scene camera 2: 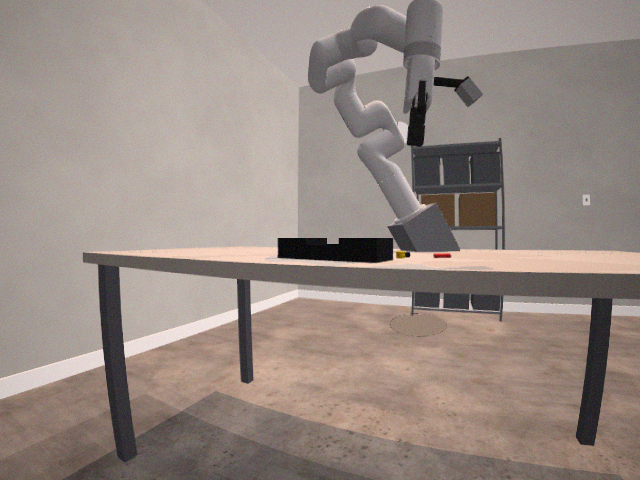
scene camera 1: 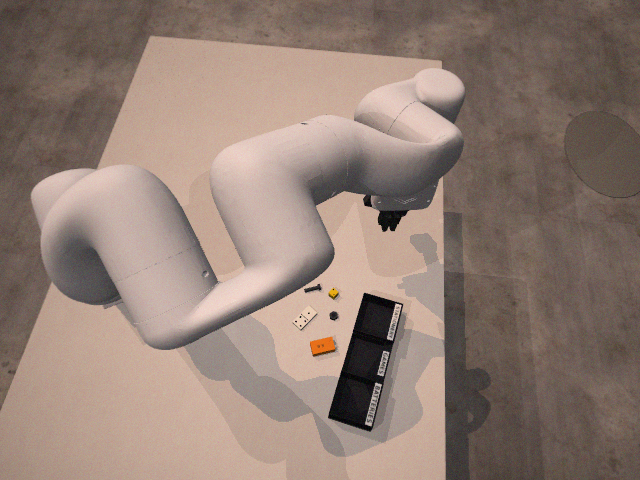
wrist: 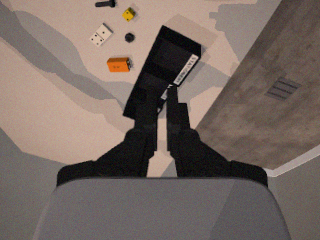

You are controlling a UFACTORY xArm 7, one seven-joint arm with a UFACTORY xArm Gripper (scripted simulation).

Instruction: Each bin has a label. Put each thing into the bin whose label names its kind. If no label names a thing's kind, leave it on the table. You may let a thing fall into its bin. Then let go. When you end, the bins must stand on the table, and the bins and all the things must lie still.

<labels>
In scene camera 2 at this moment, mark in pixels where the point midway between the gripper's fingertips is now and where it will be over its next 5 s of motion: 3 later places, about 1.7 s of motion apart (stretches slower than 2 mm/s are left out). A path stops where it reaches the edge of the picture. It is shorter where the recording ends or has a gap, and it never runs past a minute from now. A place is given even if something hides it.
My gripper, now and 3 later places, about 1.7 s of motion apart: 414, 145; 397, 164; 344, 201; 304, 248
</labels>
